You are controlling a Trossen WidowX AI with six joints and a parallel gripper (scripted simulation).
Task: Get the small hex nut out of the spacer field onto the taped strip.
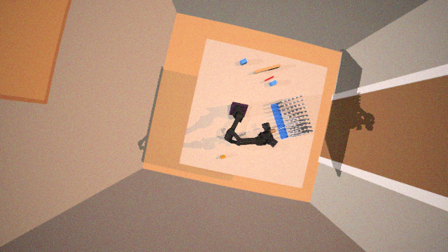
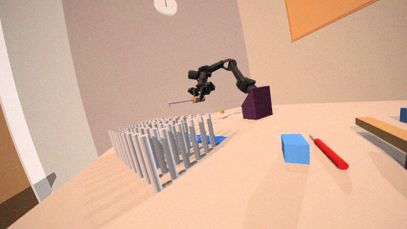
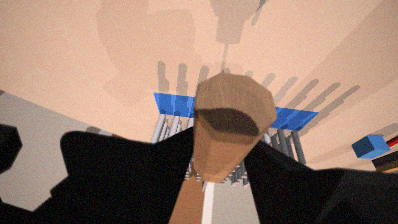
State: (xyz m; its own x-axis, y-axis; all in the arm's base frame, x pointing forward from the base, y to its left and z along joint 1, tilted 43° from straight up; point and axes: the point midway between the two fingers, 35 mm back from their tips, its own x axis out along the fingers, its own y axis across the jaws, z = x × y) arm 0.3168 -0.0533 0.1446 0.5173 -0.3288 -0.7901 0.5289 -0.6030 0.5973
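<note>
Right now my gripper tip is 120 mm short of the blue taped strip, 130 mm to the right of it and 160 mm above it. Also, from my gripper tip: red-handled tool: 130 mm behind, 490 mm to the left, 160 mm below; then small orange object: 350 mm behind, 370 mm to the right, 150 mm below; then brown wooden-handled tool: 80 mm ahead, 50 mm to the left.
</note>
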